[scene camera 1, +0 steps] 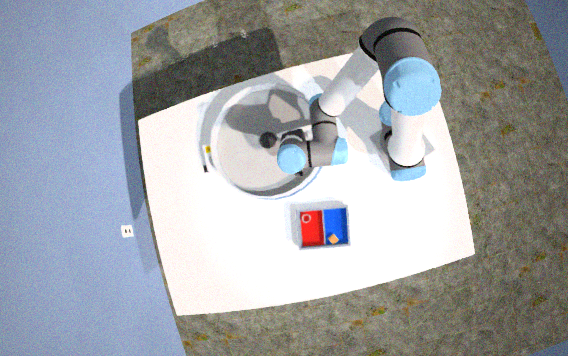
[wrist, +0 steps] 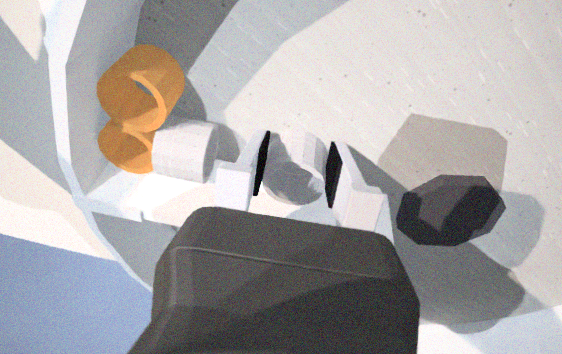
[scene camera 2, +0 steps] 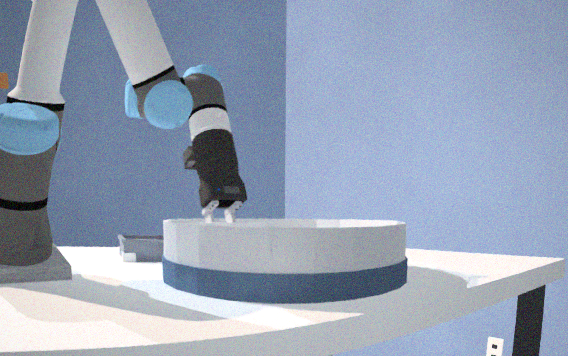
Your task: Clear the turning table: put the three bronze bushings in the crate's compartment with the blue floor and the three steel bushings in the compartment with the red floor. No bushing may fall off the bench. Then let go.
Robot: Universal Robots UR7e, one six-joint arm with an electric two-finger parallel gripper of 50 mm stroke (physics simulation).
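Frame: origin at the arm's base, x ahead, y left, z up, level; metres.
Where they show: gripper, fingertip midpoint: (wrist: 297, 155); arm's base, link origin: (scene camera 2: 10, 245).
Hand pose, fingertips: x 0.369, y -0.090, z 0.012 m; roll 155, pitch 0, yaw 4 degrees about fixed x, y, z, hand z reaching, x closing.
Observation:
Things, the pixels of their top centre, and the offset from my fingertips. "*": a spot on its surface instead.
- crate, top centre: (scene camera 2: 158, 237) (scene camera 1: 323, 228) dx -0.024, dy +0.327, dz -0.012 m
- red-floored compartment, surface spot: (scene camera 1: 312, 234) * dx +0.024, dy +0.343, dz -0.056 m
- bronze bushing, top centre: (scene camera 1: 333, 239) dx -0.049, dy +0.376, dz -0.025 m
- dark faceted hub, top centre: (wrist: 449, 218) (scene camera 1: 267, 139) dx +0.102, dy -0.025, dz -0.001 m
My gripper (scene camera 2: 219, 219) (wrist: 297, 155) is shut on a steel bushing (wrist: 291, 184), inside the rim of the turning table (scene camera 1: 245, 167) (scene camera 2: 285, 247). Another steel bushing (wrist: 184, 151) is beside the left finger in the wrist view. Two bronze bushings (wrist: 145, 82) (wrist: 124, 150) are left of it, close together near the table's wall. In the crate (scene camera 1: 323, 228) (scene camera 2: 144, 250), a steel bushing (scene camera 1: 306, 218) stands in the red-floored compartment (scene camera 1: 312, 234) and a bronze bushing (scene camera 1: 333, 239) is in the blue-floored one (scene camera 1: 335, 220). The arm hides the fingers in the overhead view.
A dark faceted hub (scene camera 1: 268, 140) (wrist: 450, 210) rises from the turning table's middle, right of the fingers in the wrist view. The table's raised wall (wrist: 59, 100) runs past the bronze bushings. The arm's base (scene camera 1: 407, 167) stands on the bench at the right of the overhead view.

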